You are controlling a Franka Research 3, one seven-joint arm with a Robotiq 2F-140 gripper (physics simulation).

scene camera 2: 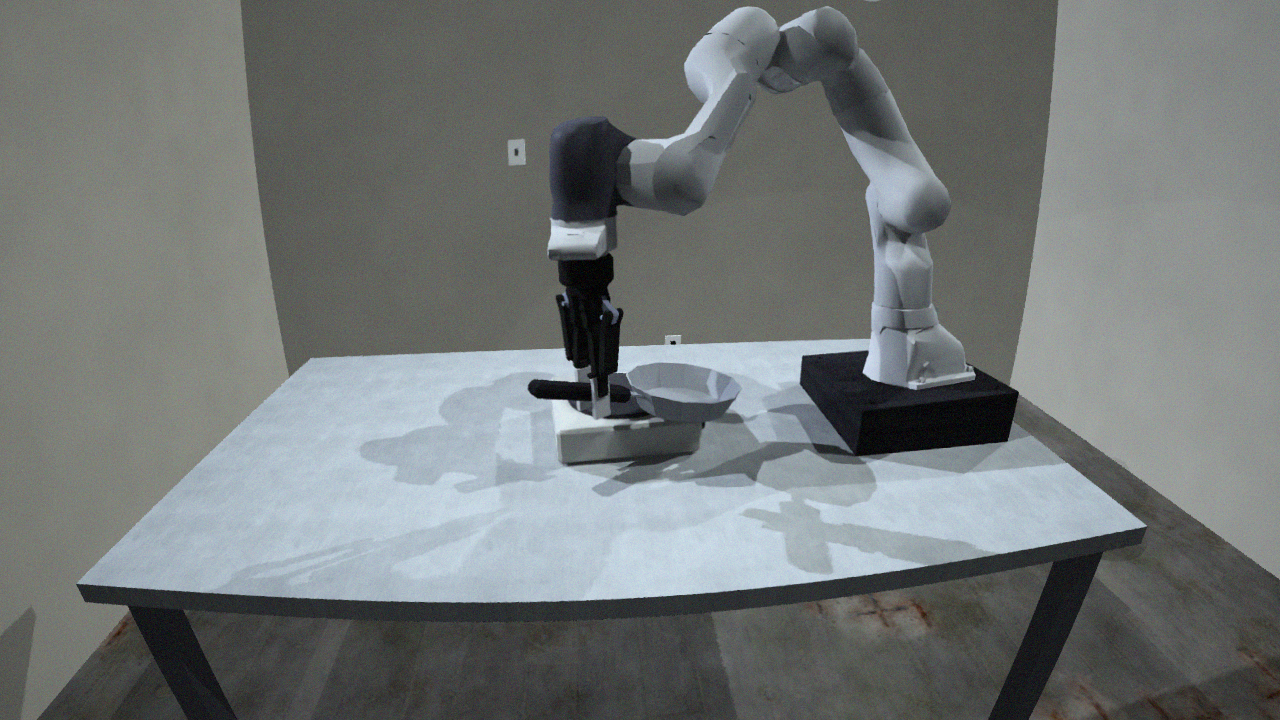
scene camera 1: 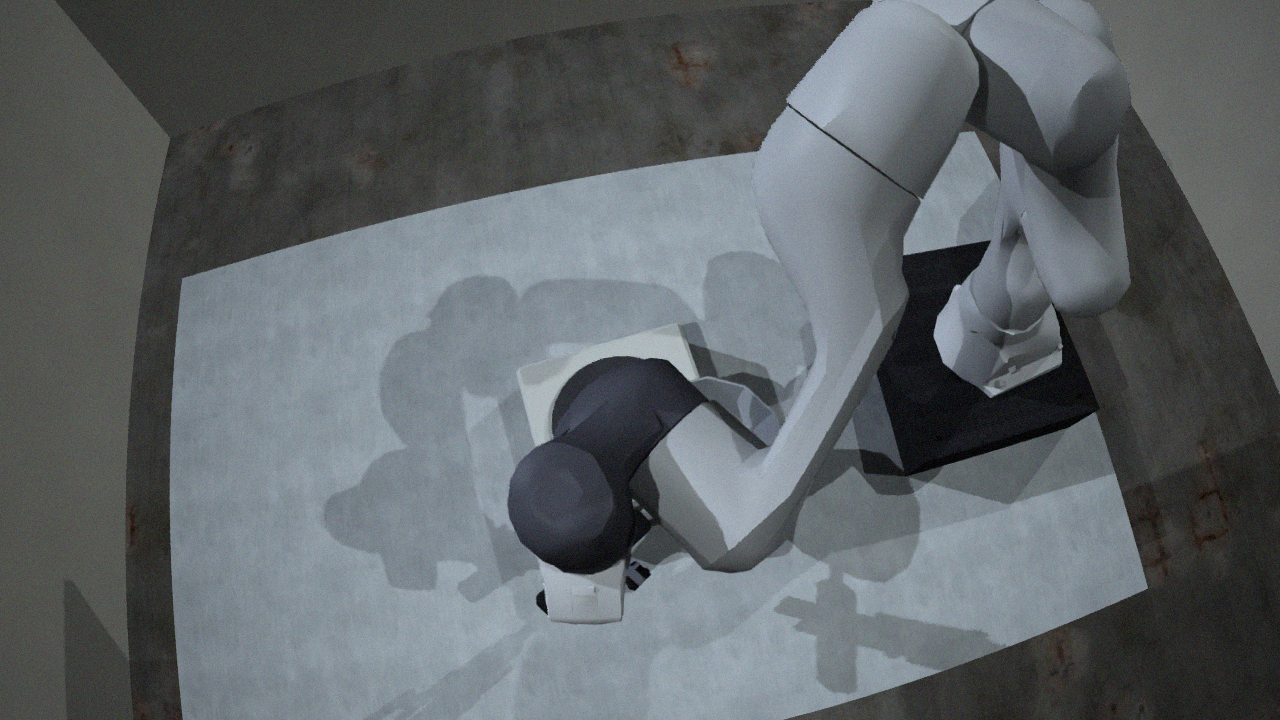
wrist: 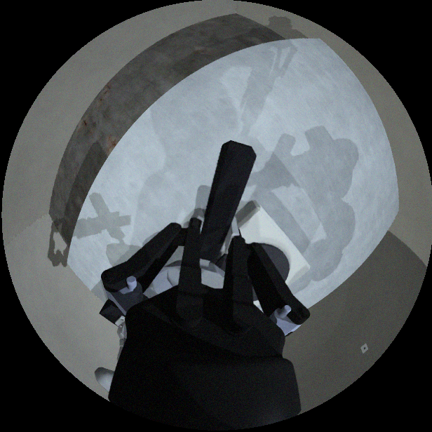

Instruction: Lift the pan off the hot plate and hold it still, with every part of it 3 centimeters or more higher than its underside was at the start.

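Note:
The pan has a grey faceted bowl (scene camera 1: 738,402) (scene camera 2: 684,398) and a black handle (scene camera 2: 559,390) (wrist: 231,175). My gripper (scene camera 2: 592,395) (wrist: 215,218) points down and is shut on the handle near the bowl, with the handle's free end sticking out. The bowl is beside the fingers, over the right end of the cream hot plate (scene camera 1: 538,394) (scene camera 2: 626,442) (wrist: 274,227) and past its edge in the second scene view. The handle slopes slightly down towards the bowl. The hot plate's dark disc (scene camera 2: 615,411) (wrist: 274,261) is partly uncovered. Whether the bowl's underside touches the hot plate is unclear.
The arm's black base block (scene camera 1: 975,438) (scene camera 2: 930,420) stands on the pale table (scene camera 1: 295,537) (scene camera 2: 358,528) to the right of the pan. The forearm hides part of the bowl in the first scene view. Arm shadows fall across the table.

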